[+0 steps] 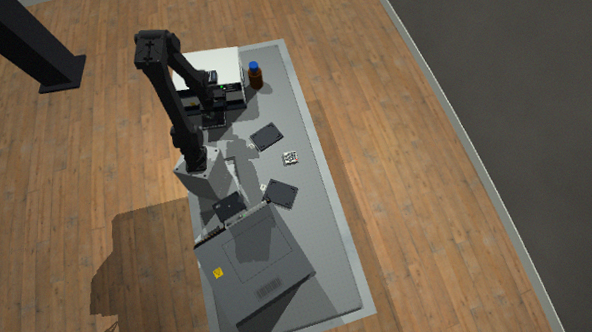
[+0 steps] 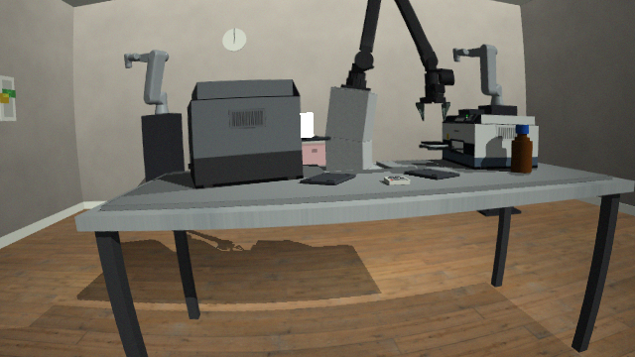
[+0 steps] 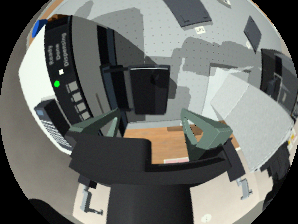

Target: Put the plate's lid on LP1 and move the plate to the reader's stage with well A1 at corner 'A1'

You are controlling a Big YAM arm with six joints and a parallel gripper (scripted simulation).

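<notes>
Now: hand 20 mm past the lidded plate, 10 mm to the right of it and 110 mm above it. From my hand the other things lie so: brown capped bottle (250 mm ahead, 290 mm to the left, 80 mm below).
</notes>
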